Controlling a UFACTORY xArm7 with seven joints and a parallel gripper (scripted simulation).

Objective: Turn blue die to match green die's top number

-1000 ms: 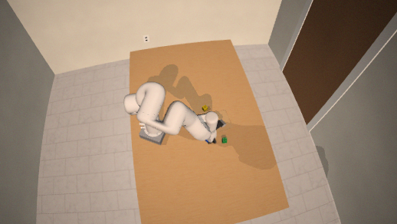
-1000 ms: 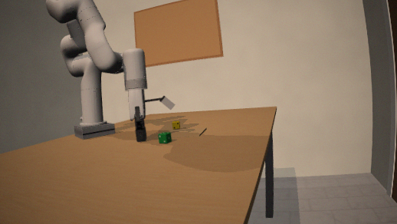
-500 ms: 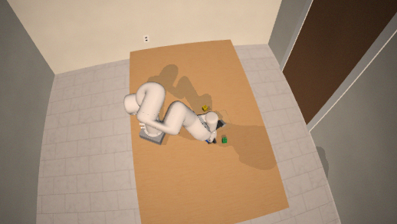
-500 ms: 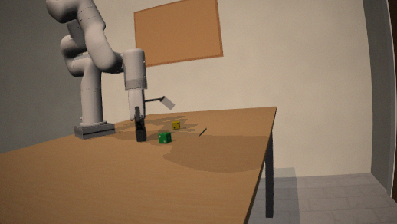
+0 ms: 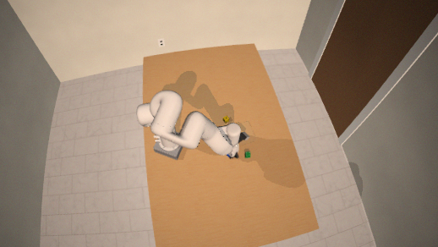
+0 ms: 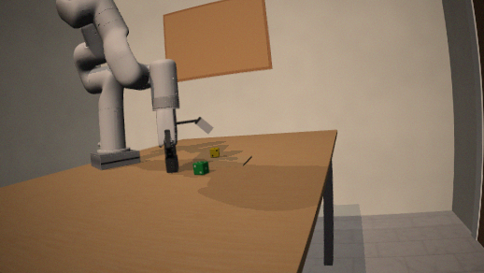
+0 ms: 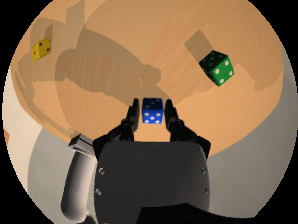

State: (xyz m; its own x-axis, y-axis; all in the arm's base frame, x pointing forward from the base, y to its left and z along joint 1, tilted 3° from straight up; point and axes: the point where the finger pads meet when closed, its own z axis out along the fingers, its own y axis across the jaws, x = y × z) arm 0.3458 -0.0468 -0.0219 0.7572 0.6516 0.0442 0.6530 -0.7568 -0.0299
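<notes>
Right now the blue die is 10 mm below my hand. The rest, counted from my hand: green die 110 mm ahead, 10 mm to the right, 10 mm below; yellow die 20 mm behind, 230 mm to the left, 10 mm below.
</notes>
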